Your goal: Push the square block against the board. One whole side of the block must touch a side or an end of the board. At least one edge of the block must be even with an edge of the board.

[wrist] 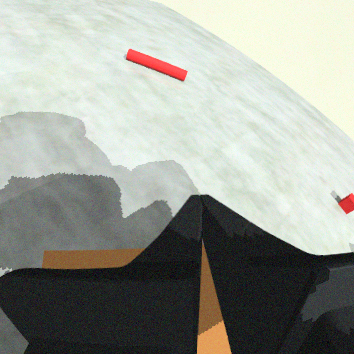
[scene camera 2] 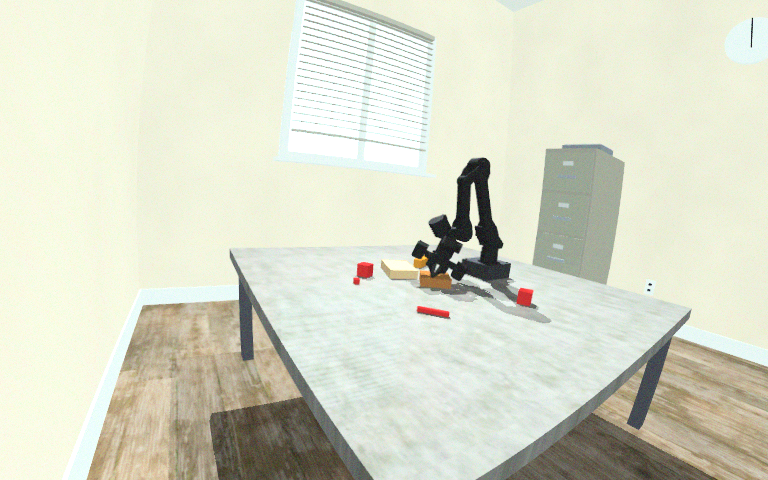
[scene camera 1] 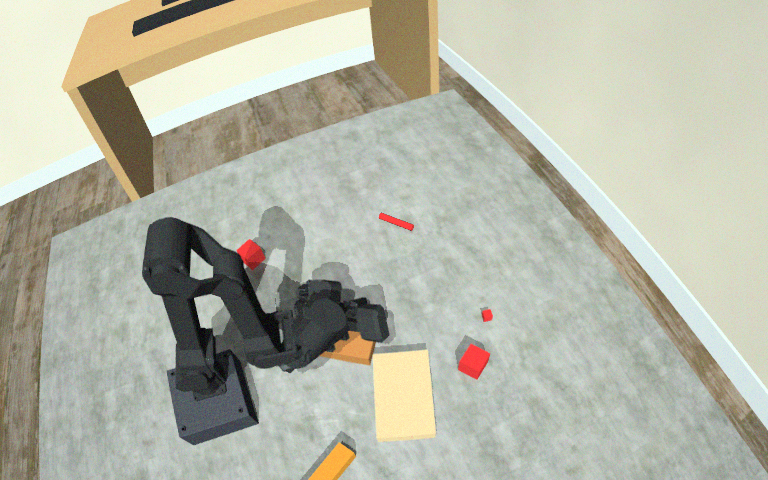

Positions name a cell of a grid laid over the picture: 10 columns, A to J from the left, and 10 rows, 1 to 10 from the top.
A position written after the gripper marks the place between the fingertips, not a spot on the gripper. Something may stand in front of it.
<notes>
The gripper (scene camera 1: E7) is shut and touches a square block (scene camera 1: E8). On the table rests a pale board (scene camera 1: F9).
The square block also shows in the wrist view (wrist: C8). The gripper is seen too in the wrist view (wrist: F6) and in scene camera 2 (scene camera 2: F6). The wrist view misses the pale board: it is out of frame.
</notes>
